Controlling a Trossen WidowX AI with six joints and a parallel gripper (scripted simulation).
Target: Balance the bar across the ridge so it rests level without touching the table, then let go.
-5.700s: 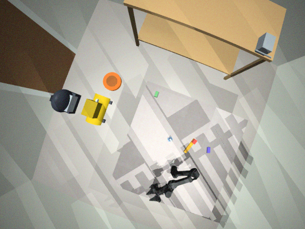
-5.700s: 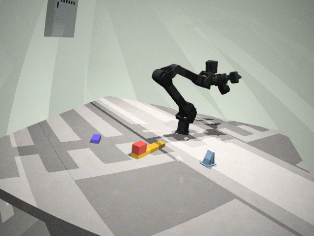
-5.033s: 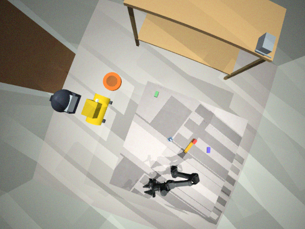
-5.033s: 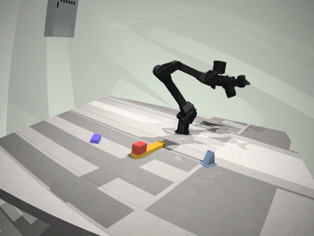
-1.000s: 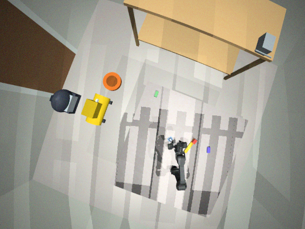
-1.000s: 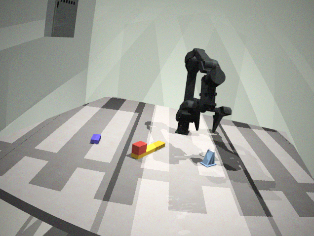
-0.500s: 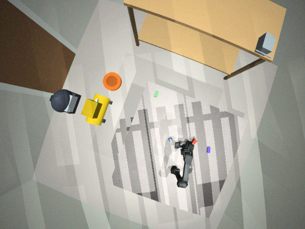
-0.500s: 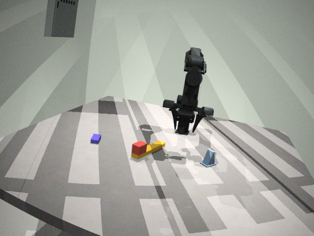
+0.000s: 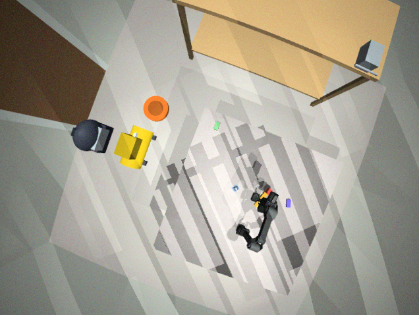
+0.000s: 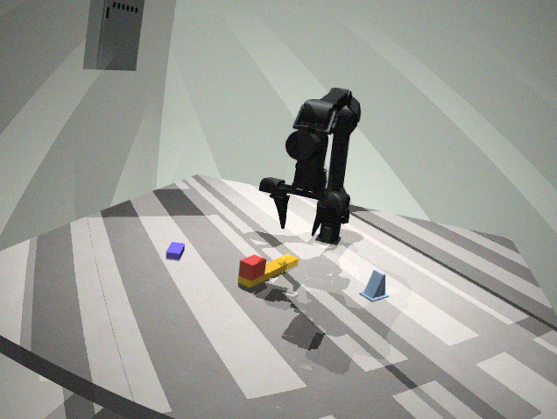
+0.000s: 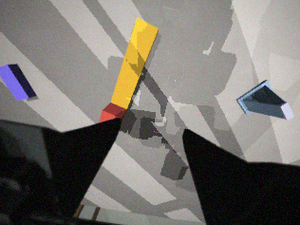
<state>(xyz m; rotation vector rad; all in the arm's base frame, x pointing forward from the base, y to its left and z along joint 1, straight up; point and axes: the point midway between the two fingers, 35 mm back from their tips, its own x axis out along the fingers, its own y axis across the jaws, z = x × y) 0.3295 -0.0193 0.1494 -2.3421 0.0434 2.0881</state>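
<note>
The ridge lies 19 cm to the left of my gripper tip, 6 cm below it and 2 cm behind it. Round my gripper tip: small purple block 28 cm to the right, 11 cm below, 2 cm ahead; then small green block 52 cm to the left, 41 cm ahead, 11 cm below.
</note>
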